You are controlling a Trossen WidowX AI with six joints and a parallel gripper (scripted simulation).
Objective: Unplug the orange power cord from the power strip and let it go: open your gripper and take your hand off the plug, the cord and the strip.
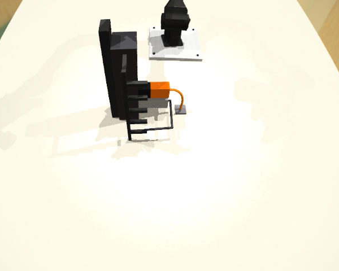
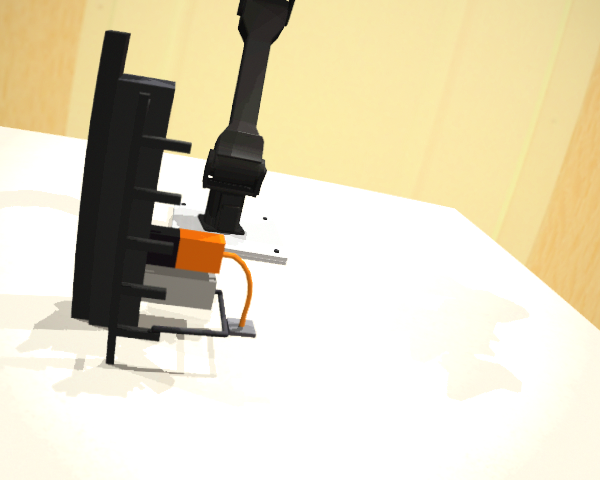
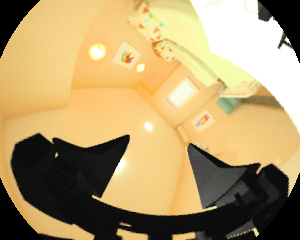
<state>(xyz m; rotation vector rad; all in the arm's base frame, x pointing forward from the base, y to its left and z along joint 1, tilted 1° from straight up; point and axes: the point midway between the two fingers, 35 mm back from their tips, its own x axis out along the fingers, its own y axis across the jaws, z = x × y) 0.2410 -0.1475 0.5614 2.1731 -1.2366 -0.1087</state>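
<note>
Right now my gripper tip is 20 mm short of the orange plug, 50 mm to the right of it and 490 mm above it. The rest, counted from my gripper tip: grey anchor block 30 mm ahead, 130 mm to the left, 580 mm below.
</note>
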